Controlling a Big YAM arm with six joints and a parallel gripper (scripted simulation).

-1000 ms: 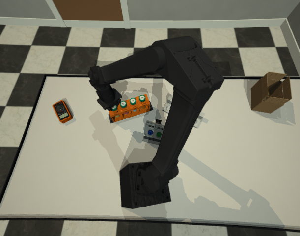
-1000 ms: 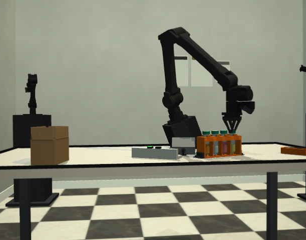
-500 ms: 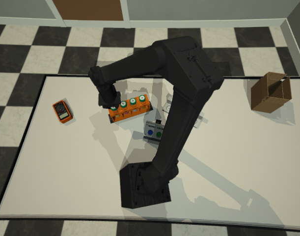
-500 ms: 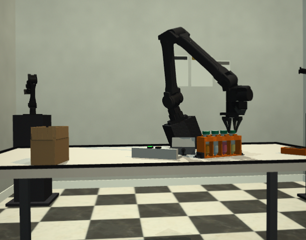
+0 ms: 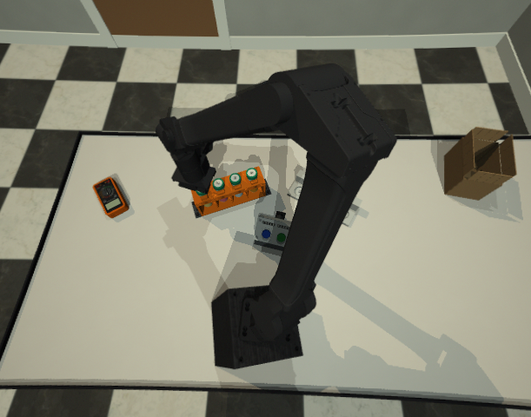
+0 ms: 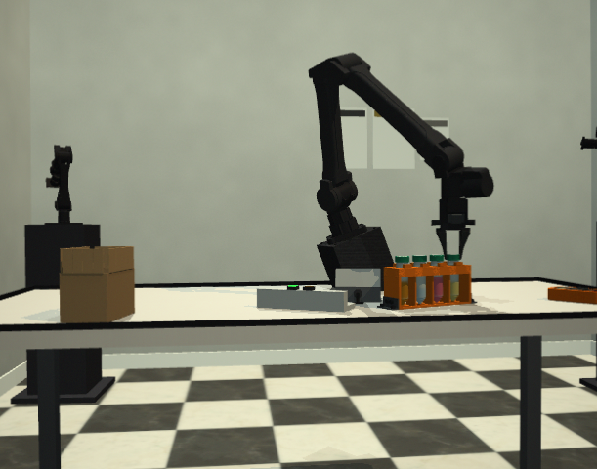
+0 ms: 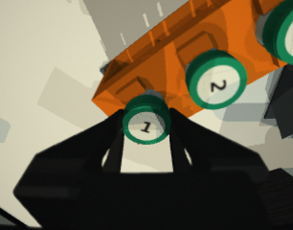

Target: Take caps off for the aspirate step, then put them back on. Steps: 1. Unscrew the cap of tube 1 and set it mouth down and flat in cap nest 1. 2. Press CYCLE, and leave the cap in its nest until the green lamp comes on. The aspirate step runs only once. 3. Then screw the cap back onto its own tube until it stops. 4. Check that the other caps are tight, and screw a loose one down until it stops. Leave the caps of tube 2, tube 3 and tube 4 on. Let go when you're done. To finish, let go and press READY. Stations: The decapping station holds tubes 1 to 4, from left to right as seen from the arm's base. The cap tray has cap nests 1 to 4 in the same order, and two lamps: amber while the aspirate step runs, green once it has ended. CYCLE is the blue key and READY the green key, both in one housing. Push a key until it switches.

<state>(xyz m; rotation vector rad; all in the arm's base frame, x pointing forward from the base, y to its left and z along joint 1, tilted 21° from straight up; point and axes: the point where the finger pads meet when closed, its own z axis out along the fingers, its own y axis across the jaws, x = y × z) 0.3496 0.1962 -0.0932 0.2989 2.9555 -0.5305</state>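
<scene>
The cap lies right at my hand. Also, from my hand: key housing (220 mm to the right, 90 mm behind, 60 mm below); green key (240 mm to the right, 110 mm behind, 50 mm below); blue key (200 mm to the right, 110 mm behind, 50 mm below).
</scene>
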